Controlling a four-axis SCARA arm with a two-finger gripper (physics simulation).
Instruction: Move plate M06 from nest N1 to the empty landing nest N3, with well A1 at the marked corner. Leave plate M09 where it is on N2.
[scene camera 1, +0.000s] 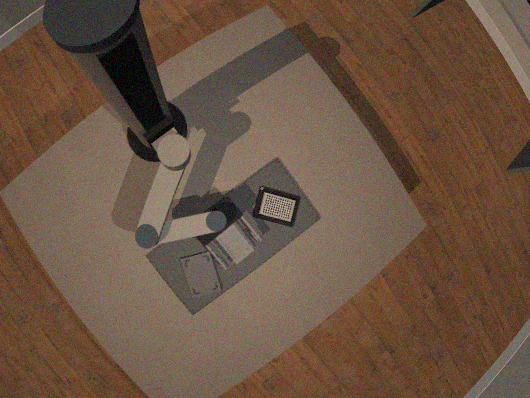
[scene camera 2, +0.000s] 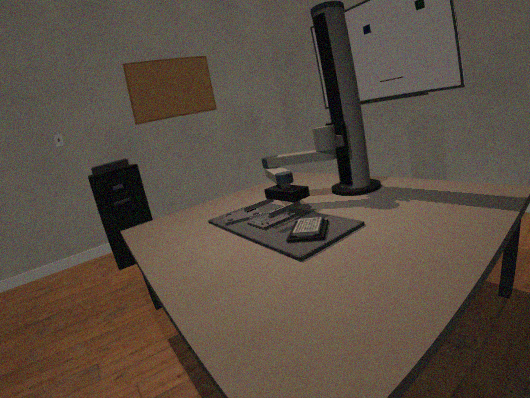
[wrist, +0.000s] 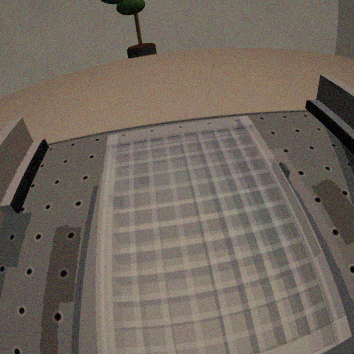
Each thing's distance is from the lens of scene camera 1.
my gripper (scene camera 1: 243, 254): 129 cm
clear gridded plate (scene camera 1: 231, 240): 130 cm
black-framed white well plate (scene camera 1: 272, 205): 133 cm
